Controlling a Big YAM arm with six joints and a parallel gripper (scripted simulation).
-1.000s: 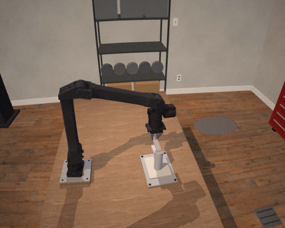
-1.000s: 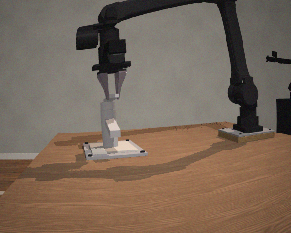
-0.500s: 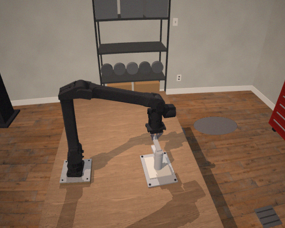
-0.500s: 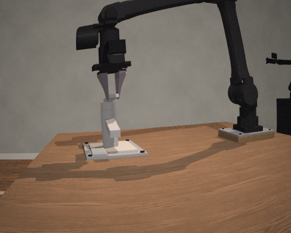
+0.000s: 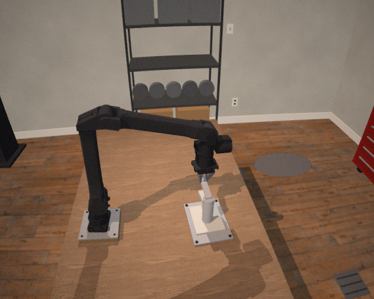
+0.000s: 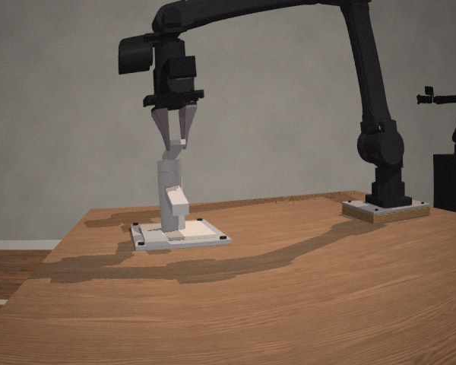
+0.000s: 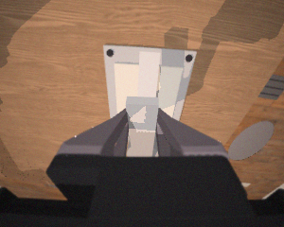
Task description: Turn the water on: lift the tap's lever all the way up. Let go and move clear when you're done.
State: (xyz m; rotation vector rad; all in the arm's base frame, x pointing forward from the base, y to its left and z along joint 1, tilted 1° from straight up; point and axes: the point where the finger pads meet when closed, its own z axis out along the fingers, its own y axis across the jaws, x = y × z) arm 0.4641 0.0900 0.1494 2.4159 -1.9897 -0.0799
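My gripper is now 3 cm to the left of the lever, 1 cm short of it and 1 cm above it. Also, from my hand: white tap 7 cm below, 6 cm to the right, 1 cm ahead.
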